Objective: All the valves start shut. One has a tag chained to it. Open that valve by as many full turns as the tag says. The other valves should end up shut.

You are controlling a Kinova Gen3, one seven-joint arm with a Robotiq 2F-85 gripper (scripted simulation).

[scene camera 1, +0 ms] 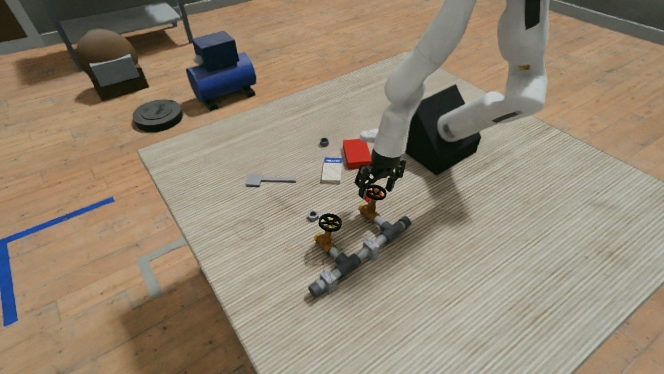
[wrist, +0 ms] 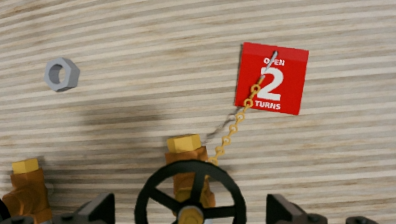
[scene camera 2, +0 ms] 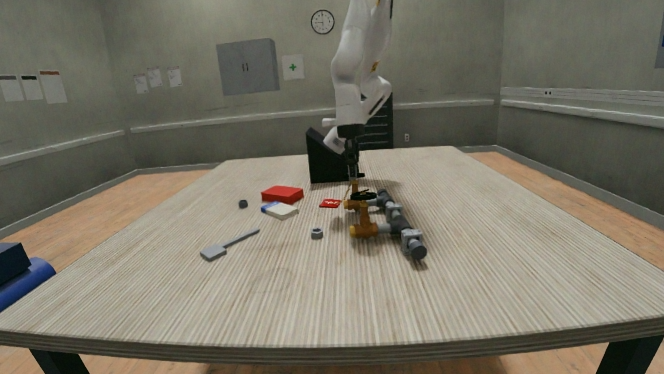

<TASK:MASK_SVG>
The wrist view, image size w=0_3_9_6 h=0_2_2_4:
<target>my gripper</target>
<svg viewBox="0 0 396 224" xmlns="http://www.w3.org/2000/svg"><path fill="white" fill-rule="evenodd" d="M345 224L379 224L364 216L347 217ZM34 218L18 215L8 218L0 224L34 224ZM265 224L328 224L328 218L325 216L303 211L300 206L288 201L280 193L267 194ZM114 193L100 193L94 200L84 203L74 213L63 213L53 217L52 224L116 224Z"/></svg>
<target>nut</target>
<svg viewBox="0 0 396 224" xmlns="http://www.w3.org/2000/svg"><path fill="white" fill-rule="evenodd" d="M59 57L47 62L43 80L53 91L64 92L77 87L81 70L71 59ZM64 67L66 74L65 79L61 83L59 80L59 72Z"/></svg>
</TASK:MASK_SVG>
